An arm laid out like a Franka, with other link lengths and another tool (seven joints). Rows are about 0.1 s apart.
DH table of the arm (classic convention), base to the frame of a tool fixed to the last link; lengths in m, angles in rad. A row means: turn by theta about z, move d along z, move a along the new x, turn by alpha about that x. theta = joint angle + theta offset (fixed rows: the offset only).
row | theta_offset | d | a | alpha
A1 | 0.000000 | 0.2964 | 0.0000 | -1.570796
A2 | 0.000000 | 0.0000 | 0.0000 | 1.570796
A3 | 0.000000 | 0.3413 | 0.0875 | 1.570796
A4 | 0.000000 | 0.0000 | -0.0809 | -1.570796
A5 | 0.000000 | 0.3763 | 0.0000 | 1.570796
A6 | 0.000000 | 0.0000 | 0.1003 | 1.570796
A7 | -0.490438 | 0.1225 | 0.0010 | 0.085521
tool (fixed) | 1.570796 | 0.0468 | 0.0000 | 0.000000
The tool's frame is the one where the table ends.
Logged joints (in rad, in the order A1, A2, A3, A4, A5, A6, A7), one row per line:
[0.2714 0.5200 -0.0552 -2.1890 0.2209 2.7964 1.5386]
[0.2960 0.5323 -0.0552 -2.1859 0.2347 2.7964 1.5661]
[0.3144 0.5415 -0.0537 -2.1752 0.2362 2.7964 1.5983]
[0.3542 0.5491 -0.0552 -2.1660 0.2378 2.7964 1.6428]
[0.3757 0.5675 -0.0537 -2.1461 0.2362 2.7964 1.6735]
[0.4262 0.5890 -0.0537 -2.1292 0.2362 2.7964 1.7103]
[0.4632 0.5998 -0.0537 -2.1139 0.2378 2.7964 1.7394]
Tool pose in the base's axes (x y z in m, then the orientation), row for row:
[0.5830 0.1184 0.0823 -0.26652 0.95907 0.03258 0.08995]
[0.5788 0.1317 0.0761 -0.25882 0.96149 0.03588 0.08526]
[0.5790 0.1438 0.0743 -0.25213 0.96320 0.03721 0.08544]
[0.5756 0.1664 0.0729 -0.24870 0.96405 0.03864 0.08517]
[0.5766 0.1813 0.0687 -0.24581 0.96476 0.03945 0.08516]
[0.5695 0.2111 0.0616 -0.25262 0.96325 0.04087 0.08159]
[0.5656 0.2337 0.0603 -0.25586 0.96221 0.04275 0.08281]
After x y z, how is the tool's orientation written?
As a quaternion, x y z w.
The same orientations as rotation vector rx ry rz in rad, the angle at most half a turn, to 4 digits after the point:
[-0.7925 2.8518 0.0969]
[-0.7717 2.8669 0.1070]
[-0.7517 2.8717 0.1109]
[-0.7416 2.8747 0.1152]
[-0.7330 2.8768 0.1176]
[-0.7549 2.8784 0.1221]
[-0.7640 2.8732 0.1277]

